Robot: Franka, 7 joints.
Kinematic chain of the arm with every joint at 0, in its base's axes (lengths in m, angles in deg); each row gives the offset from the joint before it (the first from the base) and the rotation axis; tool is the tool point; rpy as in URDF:
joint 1: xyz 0 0 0.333 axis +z
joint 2: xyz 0 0 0 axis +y
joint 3: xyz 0 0 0.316 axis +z
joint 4: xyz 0.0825 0 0 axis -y
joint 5: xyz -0.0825 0 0.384 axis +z
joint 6: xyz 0 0 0 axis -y
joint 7: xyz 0.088 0 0 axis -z
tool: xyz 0 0 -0.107 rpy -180 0 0
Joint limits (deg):
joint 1: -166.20..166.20
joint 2: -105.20..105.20
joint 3: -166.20..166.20
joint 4: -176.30..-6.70
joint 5: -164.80..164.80
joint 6: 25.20..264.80
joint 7: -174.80..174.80
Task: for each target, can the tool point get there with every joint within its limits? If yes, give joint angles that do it. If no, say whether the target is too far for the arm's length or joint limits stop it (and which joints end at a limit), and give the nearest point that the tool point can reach.
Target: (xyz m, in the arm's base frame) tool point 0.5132 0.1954 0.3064
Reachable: yes | joints -98.14 -67.93 98.23 -95.37 23.92 64.08 50.82
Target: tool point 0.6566 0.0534 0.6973
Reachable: yes | joints -17.16 56.38 56.40 -19.72 -127.63 215.77 -27.57
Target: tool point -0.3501 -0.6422 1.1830
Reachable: no: too far | nearest point -0.2678 -0.4913 0.9833 | short by 0.263 m
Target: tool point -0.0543 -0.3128 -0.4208
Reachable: no: joint limits stop it (at a limit: joint 2) | nearest point -0.0537 -0.3093 -0.3599 | short by 0.061 m
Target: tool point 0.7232 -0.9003 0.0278
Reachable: no: too far | nearest point 0.5194 -0.6466 0.1138 | short by 0.337 m
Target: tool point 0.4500 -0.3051 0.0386
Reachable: yes | joints -60.82 83.79 19.17 -70.07 -119.34 244.59 -33.48
